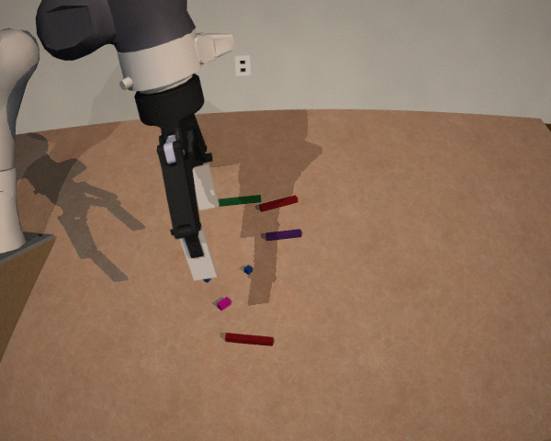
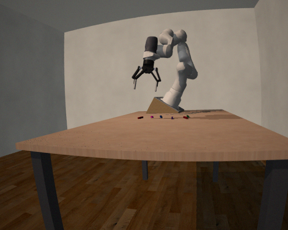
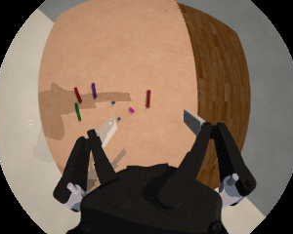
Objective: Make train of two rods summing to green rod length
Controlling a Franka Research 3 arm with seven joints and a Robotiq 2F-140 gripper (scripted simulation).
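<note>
The magenta rod is 40 mm to the left of my hand and 190 mm below it. From my hand the other things lie so: purple rod: 100 mm ahead, 190 mm to the left, 190 mm below; green rod: 20 mm ahead, 280 mm to the left, 190 mm below.
</note>
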